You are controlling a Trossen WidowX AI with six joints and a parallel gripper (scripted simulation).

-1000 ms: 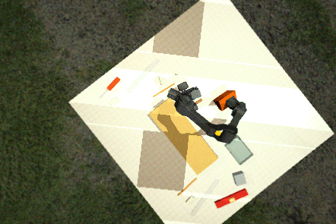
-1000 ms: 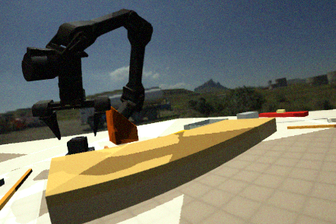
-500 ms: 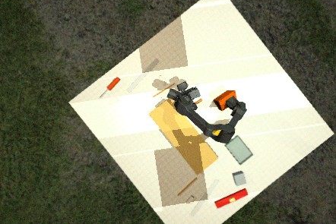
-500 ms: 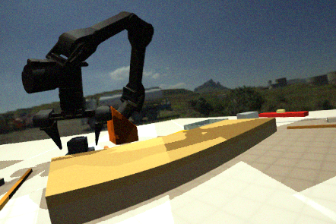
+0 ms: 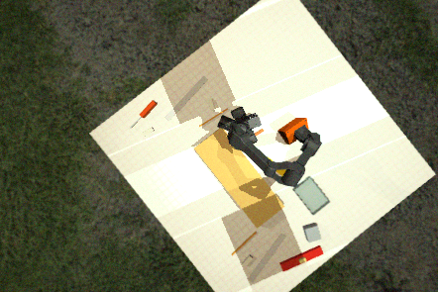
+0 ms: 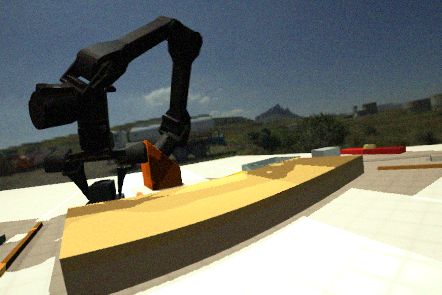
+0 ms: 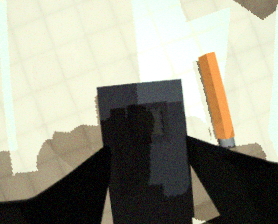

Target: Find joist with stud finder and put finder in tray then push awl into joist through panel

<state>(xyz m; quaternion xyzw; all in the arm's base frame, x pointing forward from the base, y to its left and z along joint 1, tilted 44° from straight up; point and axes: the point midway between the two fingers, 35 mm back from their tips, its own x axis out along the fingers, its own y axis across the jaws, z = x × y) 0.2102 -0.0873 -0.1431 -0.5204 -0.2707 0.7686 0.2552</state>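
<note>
Now: the awl 8 cm to the left of my gripper tip, 2 cm below it and 1 cm ahead of it. The rest, counted from my gripper tip: yellow bar 29 cm to the left, 3 cm behind, 2 cm below; then pale teal tray 50 cm to the left, 11 cm behind, 1 cm below; then stud finder 2 cm above, 1 cm behind.
</note>
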